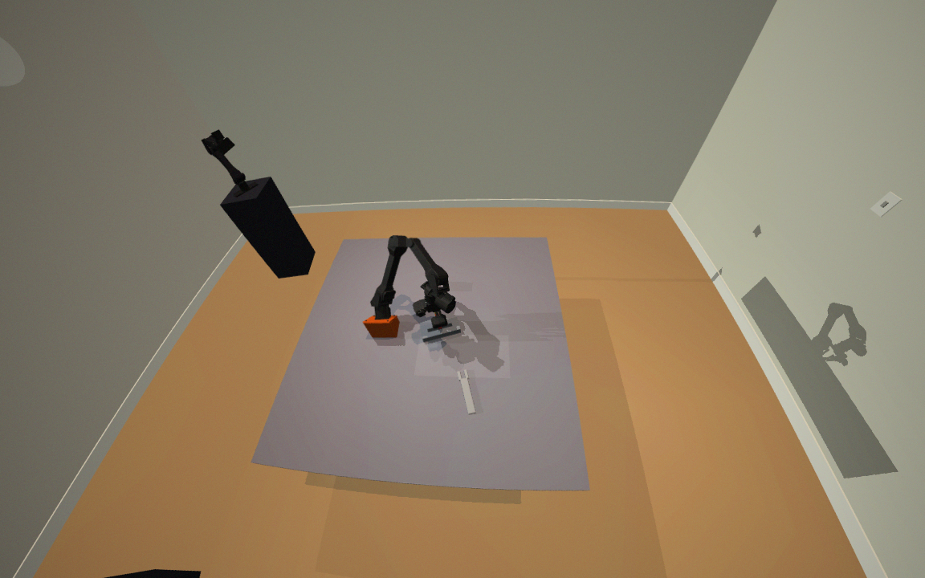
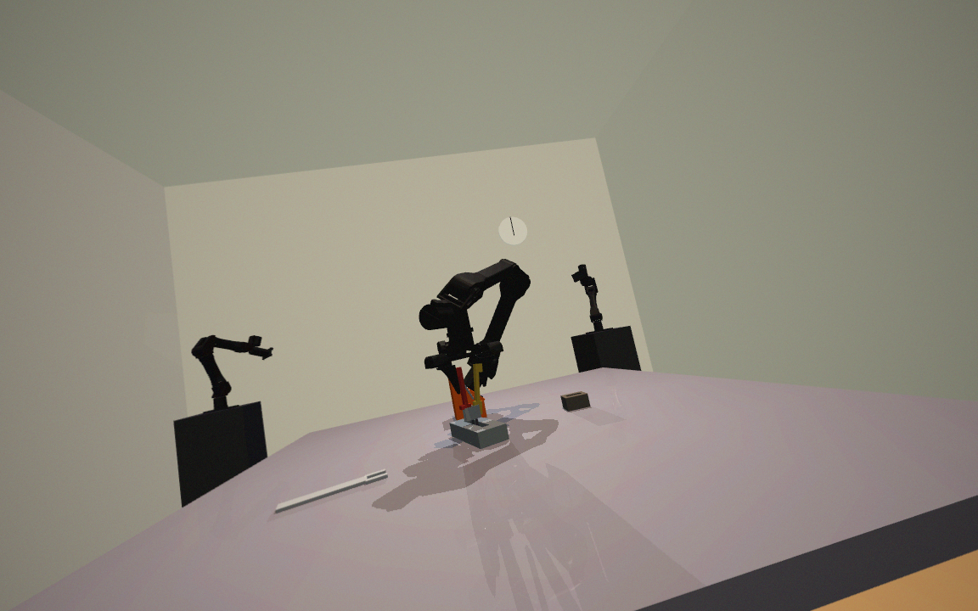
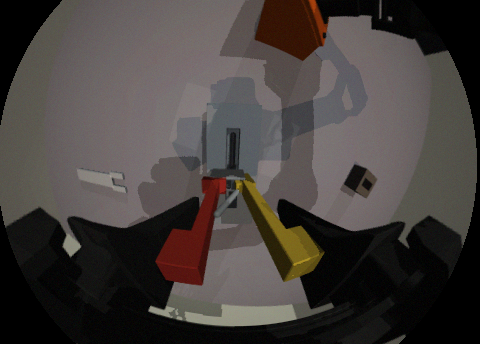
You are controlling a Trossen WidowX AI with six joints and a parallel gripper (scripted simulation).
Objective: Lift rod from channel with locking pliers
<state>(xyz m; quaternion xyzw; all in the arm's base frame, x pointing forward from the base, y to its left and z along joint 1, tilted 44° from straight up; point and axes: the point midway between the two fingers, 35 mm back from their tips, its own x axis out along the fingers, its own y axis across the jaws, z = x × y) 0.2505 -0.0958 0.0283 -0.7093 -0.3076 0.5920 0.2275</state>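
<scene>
My gripper tip is 90 mm above the grey channel block and 10 mm to the left of it. From my gripper tip the other things lie so: brown holster (270 mm to the left, 100 mm below, 20 mm behind); then yellow handle (20 mm to the left); then dark rod (100 mm below, 10 mm to the right).
</scene>
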